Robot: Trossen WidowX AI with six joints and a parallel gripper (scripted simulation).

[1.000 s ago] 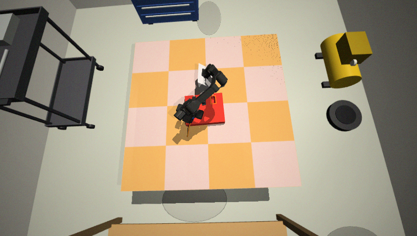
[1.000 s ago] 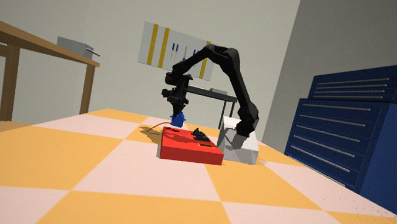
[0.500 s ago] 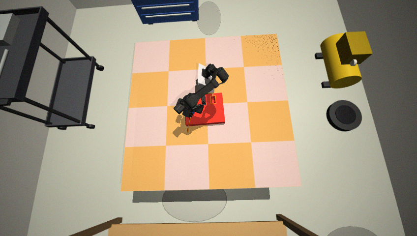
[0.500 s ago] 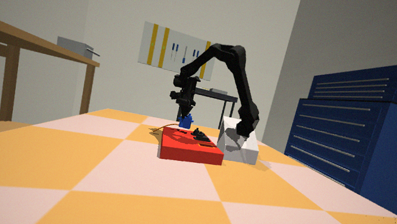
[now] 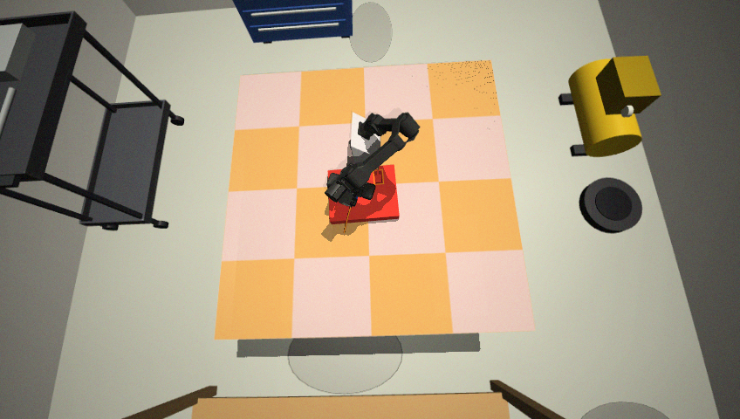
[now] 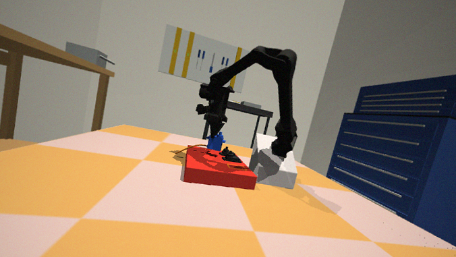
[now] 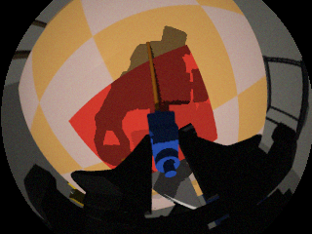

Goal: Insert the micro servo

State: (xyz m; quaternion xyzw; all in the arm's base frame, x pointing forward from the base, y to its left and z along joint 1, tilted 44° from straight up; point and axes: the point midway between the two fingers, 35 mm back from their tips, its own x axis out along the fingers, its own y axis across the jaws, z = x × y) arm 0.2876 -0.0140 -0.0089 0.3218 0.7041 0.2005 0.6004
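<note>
Right now my gripper tip is 10 cm above the red deck, 4 cm to the right of it and 1 cm short of it.
</note>
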